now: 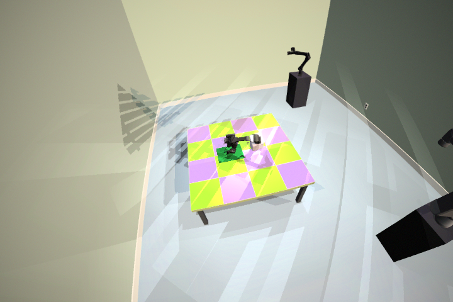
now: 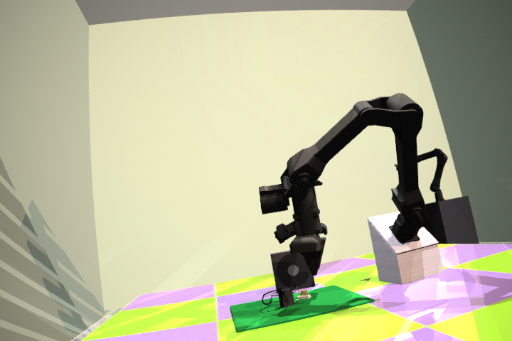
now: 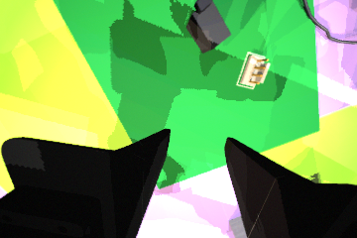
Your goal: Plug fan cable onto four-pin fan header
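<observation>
Now: the black fan plug 70 mm ahead of my gripper tip, 50 mm to the right of it and 50 mm below it. From my gripper tip the other things lie so: fan 230 mm to the right, 20 mm below, 10 mm behind; green board 90 mm below, 50 mm ahead, 40 mm to the right; four-pin header 90 mm to the right, 80 mm below, 10 mm ahead.
</observation>
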